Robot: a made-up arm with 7 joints. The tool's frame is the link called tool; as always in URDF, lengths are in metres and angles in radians. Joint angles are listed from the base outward.
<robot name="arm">
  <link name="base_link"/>
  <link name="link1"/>
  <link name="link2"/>
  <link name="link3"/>
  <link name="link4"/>
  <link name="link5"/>
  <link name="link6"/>
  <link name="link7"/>
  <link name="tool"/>
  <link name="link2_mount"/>
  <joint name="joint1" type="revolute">
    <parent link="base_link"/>
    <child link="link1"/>
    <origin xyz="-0.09 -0.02 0.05" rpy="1.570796 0 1.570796"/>
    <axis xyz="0 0 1"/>
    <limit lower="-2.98" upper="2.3"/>
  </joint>
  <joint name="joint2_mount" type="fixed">
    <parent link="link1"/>
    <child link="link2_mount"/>
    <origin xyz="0.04 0.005 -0.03" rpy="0 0 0"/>
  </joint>
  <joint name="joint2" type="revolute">
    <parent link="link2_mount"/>
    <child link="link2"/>
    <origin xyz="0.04 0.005 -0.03" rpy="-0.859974 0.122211 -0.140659"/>
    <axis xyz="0 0 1"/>
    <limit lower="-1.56" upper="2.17"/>
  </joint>
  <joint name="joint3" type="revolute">
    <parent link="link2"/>
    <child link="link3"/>
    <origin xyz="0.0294 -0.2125 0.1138" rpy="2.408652 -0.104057 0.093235"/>
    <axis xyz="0 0 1"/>
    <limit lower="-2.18" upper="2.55"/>
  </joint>
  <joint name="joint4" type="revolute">
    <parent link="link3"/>
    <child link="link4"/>
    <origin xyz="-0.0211 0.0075 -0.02" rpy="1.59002 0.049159 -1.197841"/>
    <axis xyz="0 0 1"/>
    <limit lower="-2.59" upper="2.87"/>
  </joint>
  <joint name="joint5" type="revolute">
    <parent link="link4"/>
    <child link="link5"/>
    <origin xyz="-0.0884 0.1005 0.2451" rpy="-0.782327 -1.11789 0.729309"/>
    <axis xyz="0 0 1"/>
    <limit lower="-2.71" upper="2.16"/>
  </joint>
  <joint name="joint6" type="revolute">
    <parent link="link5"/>
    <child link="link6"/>
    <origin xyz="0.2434 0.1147 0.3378" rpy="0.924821 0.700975 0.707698"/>
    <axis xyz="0 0 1"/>
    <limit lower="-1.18" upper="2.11"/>
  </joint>
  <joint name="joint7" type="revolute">
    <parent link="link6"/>
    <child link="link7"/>
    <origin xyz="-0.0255 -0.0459 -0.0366" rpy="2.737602 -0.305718 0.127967"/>
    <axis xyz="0 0 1"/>
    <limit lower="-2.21" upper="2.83"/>
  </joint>
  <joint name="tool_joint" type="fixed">
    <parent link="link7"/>
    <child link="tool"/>
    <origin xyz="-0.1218 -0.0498 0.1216" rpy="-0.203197 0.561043 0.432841"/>
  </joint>
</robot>
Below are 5 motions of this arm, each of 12 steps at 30 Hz.
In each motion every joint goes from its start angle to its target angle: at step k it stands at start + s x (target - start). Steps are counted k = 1, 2, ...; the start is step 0. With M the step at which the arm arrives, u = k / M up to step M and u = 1 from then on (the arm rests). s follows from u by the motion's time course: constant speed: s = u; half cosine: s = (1 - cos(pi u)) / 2; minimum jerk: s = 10 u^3 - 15 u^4 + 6 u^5.
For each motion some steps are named. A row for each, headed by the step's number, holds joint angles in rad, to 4 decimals.
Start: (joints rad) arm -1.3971 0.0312 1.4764 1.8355 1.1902 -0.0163 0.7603
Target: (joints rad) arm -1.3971 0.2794 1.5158 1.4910 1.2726 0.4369 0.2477
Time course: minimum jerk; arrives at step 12
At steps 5, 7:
5: -1.3971 0.1172 1.4901 1.7161 1.2188 0.1408 0.5826
7: -1.3971 0.1934 1.5021 1.6104 1.2440 0.2798 0.4254

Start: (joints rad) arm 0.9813 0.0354 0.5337 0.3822 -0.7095 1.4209 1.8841
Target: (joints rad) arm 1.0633 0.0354 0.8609 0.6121 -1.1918 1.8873 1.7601
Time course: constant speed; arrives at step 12
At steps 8, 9, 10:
8: 1.0360 0.0354 0.7518 0.5355 -1.0310 1.7318 1.8014
9: 1.0428 0.0354 0.7791 0.5546 -1.0712 1.7707 1.7911
10: 1.0496 0.0354 0.8064 0.5738 -1.1114 1.8096 1.7808

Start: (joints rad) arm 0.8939 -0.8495 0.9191 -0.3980 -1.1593 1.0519 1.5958
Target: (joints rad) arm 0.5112 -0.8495 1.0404 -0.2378 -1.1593 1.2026 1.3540
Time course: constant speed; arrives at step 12
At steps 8, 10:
8: 0.6388 -0.8495 1.0000 -0.2912 -1.1593 1.1524 1.4346
10: 0.5750 -0.8495 1.0202 -0.2645 -1.1593 1.1775 1.3943

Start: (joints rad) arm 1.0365 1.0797 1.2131 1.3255 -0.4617 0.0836 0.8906
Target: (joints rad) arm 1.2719 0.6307 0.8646 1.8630 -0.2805 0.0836 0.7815
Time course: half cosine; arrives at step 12
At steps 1, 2, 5, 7, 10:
1: 1.0405 1.0721 1.2072 1.3347 -0.4586 0.0836 0.8887
2: 1.0523 1.0496 1.1898 1.3615 -0.4496 0.0836 0.8833
5: 1.1237 0.9133 1.0839 1.5247 -0.3945 0.0836 0.8502
7: 1.1847 0.7971 0.9938 1.6638 -0.3477 0.0836 0.8219
10: 1.2561 0.6608 0.8879 1.8270 -0.2926 0.0836 0.7888

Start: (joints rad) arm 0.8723 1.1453 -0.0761 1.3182 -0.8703 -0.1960 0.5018
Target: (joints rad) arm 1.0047 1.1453 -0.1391 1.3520 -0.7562 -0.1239 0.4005
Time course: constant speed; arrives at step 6
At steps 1, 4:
1: 0.8944 1.1453 -0.0866 1.3238 -0.8513 -0.1840 0.4849
4: 0.9606 1.1453 -0.1181 1.3407 -0.7942 -0.1479 0.4343

